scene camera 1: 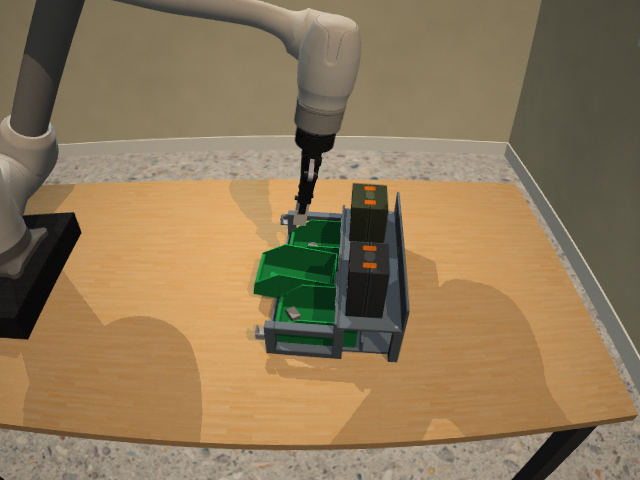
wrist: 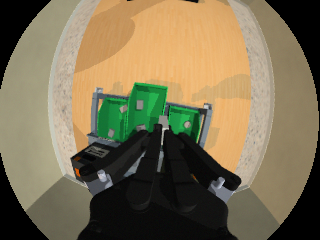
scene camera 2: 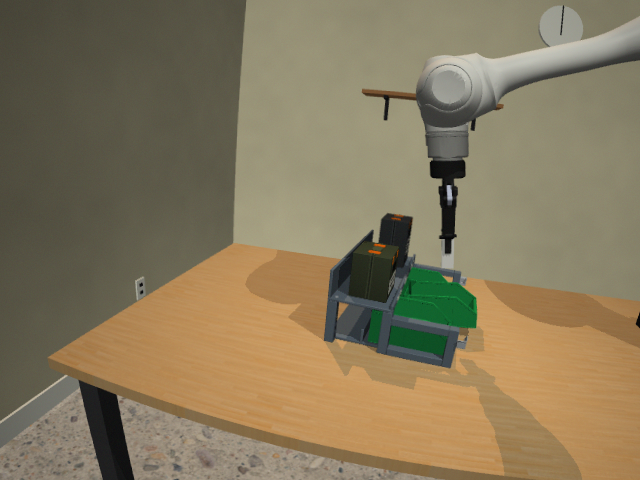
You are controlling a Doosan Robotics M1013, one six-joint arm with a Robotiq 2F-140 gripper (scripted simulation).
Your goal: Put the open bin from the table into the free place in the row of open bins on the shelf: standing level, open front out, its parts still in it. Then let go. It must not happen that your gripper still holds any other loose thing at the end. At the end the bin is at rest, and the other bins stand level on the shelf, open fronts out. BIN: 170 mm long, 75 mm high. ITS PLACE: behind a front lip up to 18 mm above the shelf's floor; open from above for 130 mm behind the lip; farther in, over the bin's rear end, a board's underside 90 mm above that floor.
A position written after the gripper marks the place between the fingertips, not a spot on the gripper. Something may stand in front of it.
In view: the gripper [scene camera 1: 299,223], a bin [scene camera 1: 281,269], a bin [scene camera 1: 316,303] and a bin [scene camera 2: 407,338].
The gripper is seen too in the wrist view [wrist: 162,121] and in scene camera 2 [scene camera 2: 447,267].
